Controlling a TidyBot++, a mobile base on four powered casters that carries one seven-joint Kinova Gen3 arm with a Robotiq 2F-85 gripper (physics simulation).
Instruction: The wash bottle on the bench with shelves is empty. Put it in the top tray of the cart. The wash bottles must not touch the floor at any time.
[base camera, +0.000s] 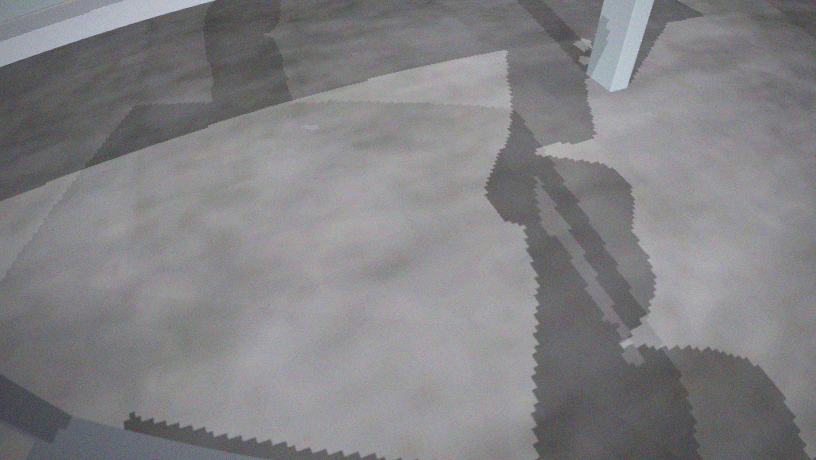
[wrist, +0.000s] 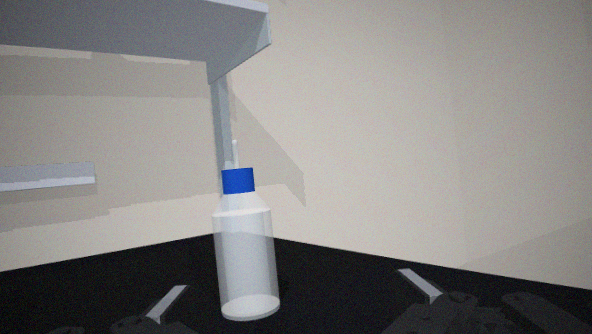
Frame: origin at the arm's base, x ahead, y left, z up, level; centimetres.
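Seen in the pictures: gripper, fingertip midpoint: (wrist: 294, 300).
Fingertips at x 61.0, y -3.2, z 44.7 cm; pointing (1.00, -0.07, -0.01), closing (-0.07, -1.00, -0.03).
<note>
A point is followed by its place in that frame.
The wash bottle (wrist: 246, 260) {z 42.3, x 79.3, y -0.3 cm}, clear white with a blue cap and a thin white nozzle, stands upright on the black bench top (wrist: 125, 280) {z 36.6, x 99.3, y 18.8 cm} in the wrist view. My gripper (wrist: 294, 300) {z 44.7, x 61.0, y -3.2 cm} is open, with one fingertip at the lower left and the other at the lower right. The bottle shows in the span between the fingertips, nearer the left one, and looks to be ahead of them; no contact is visible. The cart does not show in either view.
A grey shelf (wrist: 125, 30) hangs above the bench at the upper left, with an upright post (wrist: 222, 120) {z 64.2, x 133.8, y 5.3 cm} behind the bottle. A pale rail (wrist: 47, 176) {z 53.7, x 116.1, y 38.3 cm} is at the left. In the base view a pale leg (base camera: 620, 45) {z -31.6, x 72.8, y -24.1 cm} stands on the floor (base camera: 342, 240) {z -39.6, x 39.6, y 11.1 cm}.
</note>
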